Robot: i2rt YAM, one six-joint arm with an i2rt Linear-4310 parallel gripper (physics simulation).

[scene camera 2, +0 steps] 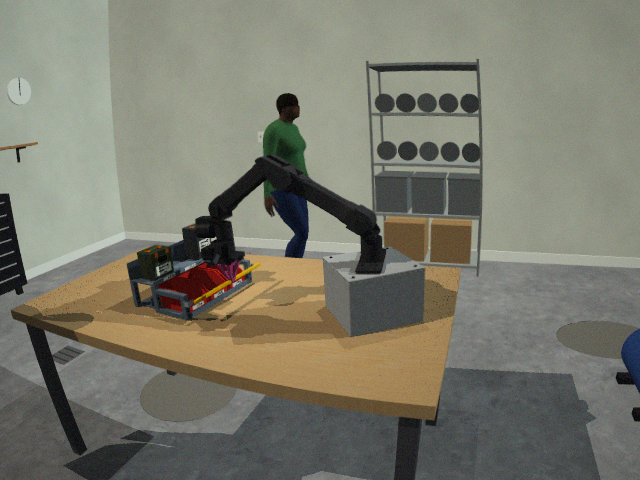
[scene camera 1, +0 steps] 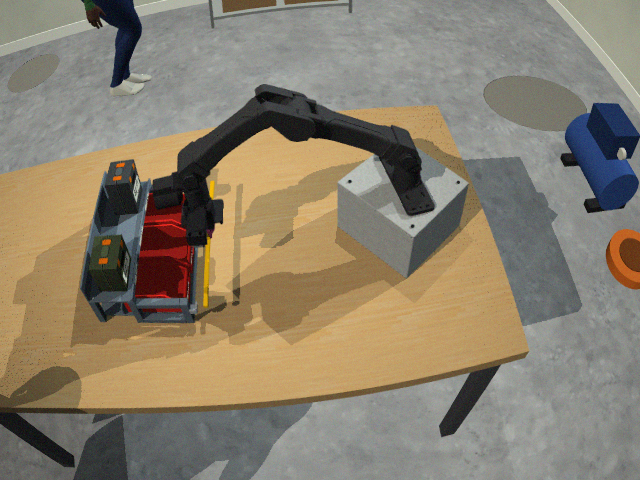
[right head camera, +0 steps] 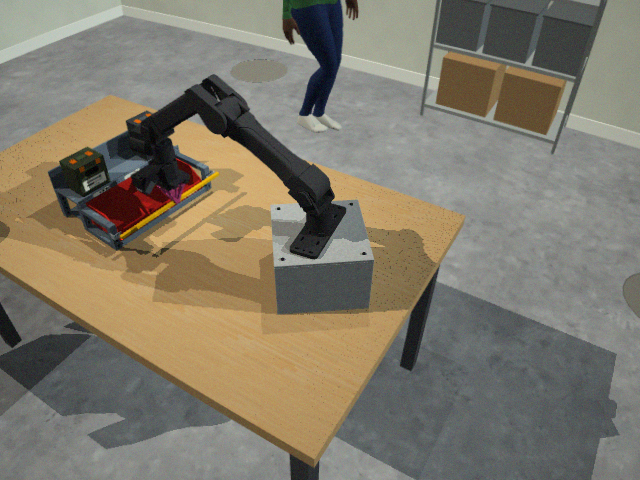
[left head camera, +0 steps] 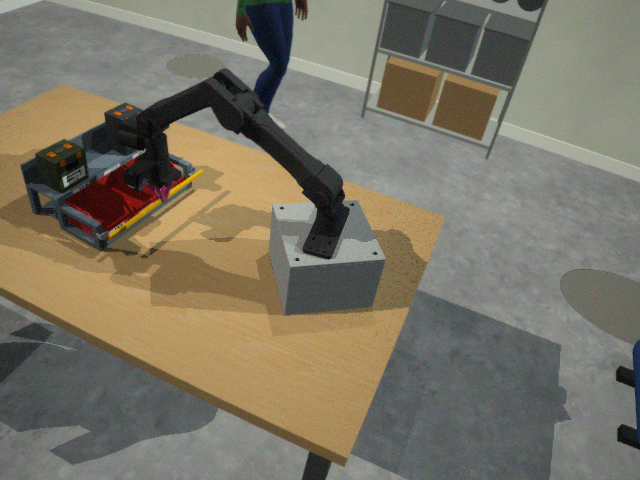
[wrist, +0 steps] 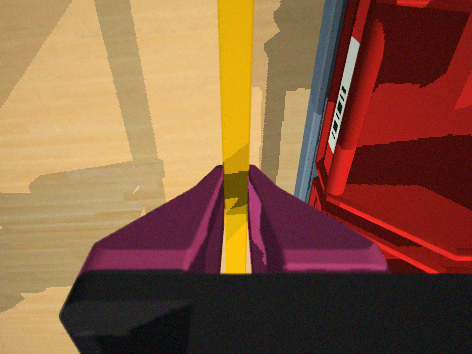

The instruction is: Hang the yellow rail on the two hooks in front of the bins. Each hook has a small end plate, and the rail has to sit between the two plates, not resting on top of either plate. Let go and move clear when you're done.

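Frame: origin at the arm's base, x ahead, y left, z up, level; centimetres.
Seen in the pictures: gripper, fingertip midpoint: (scene camera 2: 232, 281) (scene camera 1: 208, 236) (right head camera: 176, 202) (left head camera: 163, 200) (wrist: 236, 177); arm's base, origin of the base link: (scene camera 2: 371, 261) (scene camera 1: 406, 181) (right head camera: 319, 230) (left head camera: 327, 230).
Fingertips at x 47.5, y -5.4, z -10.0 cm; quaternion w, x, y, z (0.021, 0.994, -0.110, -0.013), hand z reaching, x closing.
Observation:
Pixels of each thing's top centre, then the offset from my fingertips to it. "spot": a spot on its surface instead. Level surfaces: height alone.
- yellow rail, middle of its top: (wrist: 235, 166) (scene camera 1: 207, 238) (left head camera: 159, 199) (right head camera: 172, 201) (scene camera 2: 229, 279) dy +1.4, dx +0.3, dz +1.1 cm
- small hook, surface spot: (scene camera 1: 193, 308) spot: dy +18.4, dx +7.6, dz -1.2 cm
- green box, middle of its top: (scene camera 1: 104, 251) (left head camera: 59, 150) (right head camera: 80, 157) (scene camera 2: 153, 248) dy +7.2, dx +25.8, dz +13.2 cm
- dark grey box, middle of its top: (scene camera 1: 118, 171) (left head camera: 123, 110) (right head camera: 143, 117) (scene camera 2: 195, 225) dy -15.2, dx +20.3, dz +15.7 cm
- wooden table, its level: dz -6.7 cm
The yellow rail (left head camera: 139, 214) (right head camera: 149, 218) (scene camera 1: 206, 281) (scene camera 2: 211, 292) (wrist: 236, 100) is long and thin and is held raised in front of the red bins (left head camera: 100, 201) (right head camera: 118, 206) (scene camera 1: 162, 273) (wrist: 410, 115). My gripper (left head camera: 164, 198) (right head camera: 177, 200) (scene camera 2: 231, 280) (wrist: 236, 177) is shut on the rail, with one magenta fingertip on each side. In scene camera 1 the rail stands a little out from the rack's front, with its near end beside a small hook (scene camera 1: 193, 308) at the near corner. The wrist view also shows a gap. The far hook is not clear.
The blue-grey rack (scene camera 1: 165, 302) (wrist: 310, 135) holds the bins. A green box (left head camera: 62, 165) (scene camera 1: 110, 263) and a dark grey box (scene camera 1: 123, 186) stand on its rear shelf. The arm's grey base block (left head camera: 330, 286) (scene camera 1: 372, 222) stands on the wooden table (left head camera: 232, 361). A person (scene camera 2: 284, 139) is behind the table.

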